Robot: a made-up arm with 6 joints.
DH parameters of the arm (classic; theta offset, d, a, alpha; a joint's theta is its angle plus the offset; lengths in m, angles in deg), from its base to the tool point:
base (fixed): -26.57 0 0.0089 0
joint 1: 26.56 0.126 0.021 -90
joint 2: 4.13 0 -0.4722 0
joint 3: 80.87 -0.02 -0.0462 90
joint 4: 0 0.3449 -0.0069 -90
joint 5: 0 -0.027 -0.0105 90
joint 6: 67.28 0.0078 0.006 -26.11
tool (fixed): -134.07 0.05 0 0
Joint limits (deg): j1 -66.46..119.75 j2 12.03..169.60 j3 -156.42..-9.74 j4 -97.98..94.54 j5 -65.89..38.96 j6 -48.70..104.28
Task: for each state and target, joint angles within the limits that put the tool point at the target. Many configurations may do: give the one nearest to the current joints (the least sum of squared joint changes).
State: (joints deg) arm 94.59 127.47 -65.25 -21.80 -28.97 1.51
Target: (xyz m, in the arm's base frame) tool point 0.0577 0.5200 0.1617
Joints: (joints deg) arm 85.85 124.76 -46.54 -21.37 -28.00 0.84
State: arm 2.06 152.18 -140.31 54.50 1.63 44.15
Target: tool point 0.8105 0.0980 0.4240
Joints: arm 12.20 140.65 -133.01 56.03 0.03 44.53
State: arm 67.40 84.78 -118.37 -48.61 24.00 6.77
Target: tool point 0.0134 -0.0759 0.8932
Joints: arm 73.22 52.57 -104.39 -46.88 30.67 5.33
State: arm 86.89 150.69 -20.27 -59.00 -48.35 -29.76
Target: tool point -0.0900 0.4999 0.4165
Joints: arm 98.08 104.94 -61.76 -55.12 -52.11 -27.33
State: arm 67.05 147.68 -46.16 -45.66 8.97 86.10
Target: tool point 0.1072 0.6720 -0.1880
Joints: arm 84.30 169.60 -89.44 -50.53 14.07 81.58
